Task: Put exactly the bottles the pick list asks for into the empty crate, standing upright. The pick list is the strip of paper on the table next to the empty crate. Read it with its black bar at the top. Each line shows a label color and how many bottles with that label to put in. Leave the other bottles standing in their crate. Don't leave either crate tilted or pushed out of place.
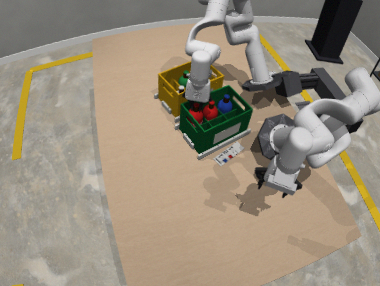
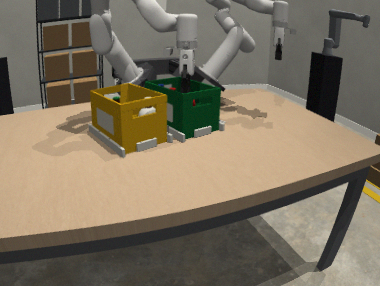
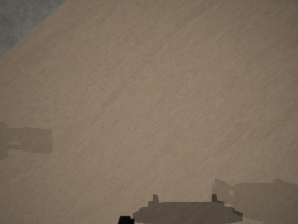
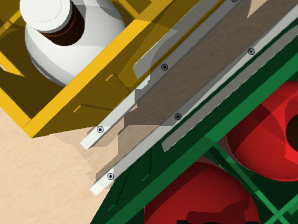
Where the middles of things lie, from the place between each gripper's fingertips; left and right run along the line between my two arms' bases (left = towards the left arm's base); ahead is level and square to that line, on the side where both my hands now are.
Now: right hand 10 cm past the green crate [image 2: 181, 115] and 10 cm above it. The rest, counted from my right hand: yellow crate [image 2: 120, 122] 23 cm to the right, 10 cm below.
Now: left hand 11 cm short of the green crate, 48 cm to the left of it and 22 cm above it. From my left hand the other things lie so: yellow crate (21 cm ahead, 71 cm to the right, 22 cm below).
